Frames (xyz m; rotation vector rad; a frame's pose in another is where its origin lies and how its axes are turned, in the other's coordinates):
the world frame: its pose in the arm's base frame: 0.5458 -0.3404 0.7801 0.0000 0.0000 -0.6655
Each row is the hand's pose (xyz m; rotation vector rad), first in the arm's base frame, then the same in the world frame.
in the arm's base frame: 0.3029 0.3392 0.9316 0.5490 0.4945 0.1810
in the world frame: -0.6107 0.3846 0.1515 0.3675 0.6651 0.8151
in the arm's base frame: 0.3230 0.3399 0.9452 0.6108 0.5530 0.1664
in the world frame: -0.5953 0.3976 0.1651 0.4075 0.7420 0.7928
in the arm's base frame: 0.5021 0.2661 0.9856 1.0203 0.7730 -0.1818
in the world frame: -0.4089 0.4501 0.2055 0.7161 1.0702 0.3901
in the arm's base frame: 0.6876 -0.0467 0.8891 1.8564 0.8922 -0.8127
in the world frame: -0.0698 0.3186 0.1090 1.4110 1.3979 -0.3920
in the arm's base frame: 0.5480 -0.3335 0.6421 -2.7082 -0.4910 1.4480
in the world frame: -0.0025 0.0068 -0.1380 2.2322 1.2548 -1.2882
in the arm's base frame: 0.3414 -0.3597 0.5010 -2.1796 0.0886 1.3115
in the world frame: -0.1489 -0.1414 -0.2791 -2.2967 -0.6907 1.6437
